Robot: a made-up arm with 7 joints.
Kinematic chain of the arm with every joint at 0, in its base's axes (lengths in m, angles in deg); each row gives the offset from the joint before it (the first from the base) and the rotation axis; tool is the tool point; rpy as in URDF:
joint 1: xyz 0 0 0.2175 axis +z
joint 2: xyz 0 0 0 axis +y
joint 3: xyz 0 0 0.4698 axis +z
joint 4: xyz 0.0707 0 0 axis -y
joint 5: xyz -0.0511 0 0.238 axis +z
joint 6: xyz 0 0 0 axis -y
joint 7: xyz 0.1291 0 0 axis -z
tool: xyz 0 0 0 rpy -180 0 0
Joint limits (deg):
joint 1: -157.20..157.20
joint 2: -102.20..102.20
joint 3: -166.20..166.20
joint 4: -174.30..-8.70
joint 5: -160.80..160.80
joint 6: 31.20..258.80
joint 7: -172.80..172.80
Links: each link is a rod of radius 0.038 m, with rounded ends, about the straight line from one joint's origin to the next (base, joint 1, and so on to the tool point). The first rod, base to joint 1, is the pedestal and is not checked.
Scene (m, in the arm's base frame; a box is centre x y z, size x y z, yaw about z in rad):
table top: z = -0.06
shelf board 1: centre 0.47 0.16 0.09 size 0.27 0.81 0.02 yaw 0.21
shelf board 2: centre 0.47 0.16 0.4 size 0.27 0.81 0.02 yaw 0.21
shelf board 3: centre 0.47 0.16 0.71 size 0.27 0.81 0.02 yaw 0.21
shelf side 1: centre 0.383 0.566 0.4 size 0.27 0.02 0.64 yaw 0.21
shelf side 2: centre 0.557 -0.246 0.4 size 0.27 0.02 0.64 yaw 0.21
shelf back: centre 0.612 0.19 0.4 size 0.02 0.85 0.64 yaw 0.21
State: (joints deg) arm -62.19 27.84 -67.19 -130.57 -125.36 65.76 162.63
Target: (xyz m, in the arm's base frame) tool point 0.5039 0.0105 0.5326
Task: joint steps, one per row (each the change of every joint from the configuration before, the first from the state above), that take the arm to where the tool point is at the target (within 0.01 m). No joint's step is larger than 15 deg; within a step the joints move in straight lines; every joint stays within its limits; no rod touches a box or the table.
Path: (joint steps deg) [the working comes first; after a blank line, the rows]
Joints at the target: 9.38 11.01 -6.03 -111.52 -129.69 74.71 162.63
Straight joint move there: touches shelf side 2.

1: 13.37 -10.15 11.64 -2.96 -0.52 3.08 0.00
2: 13.36 -10.15 11.63 -2.95 -0.52 3.08 0.00
3: 13.37 -10.16 11.64 -2.96 -0.52 3.08 0.00
4: 13.36 -10.15 11.64 -2.95 -0.52 3.08 0.00
5: 13.37 -10.15 11.64 -2.96 -0.52 3.08 0.00
6: 1.58 11.31 0.99 11.28 -0.58 -2.15 0.00
7: 1.58 11.31 0.99 11.27 -0.58 -2.15 0.00
8: 1.58 11.31 0.99 11.28 -0.57 -2.15 0.00

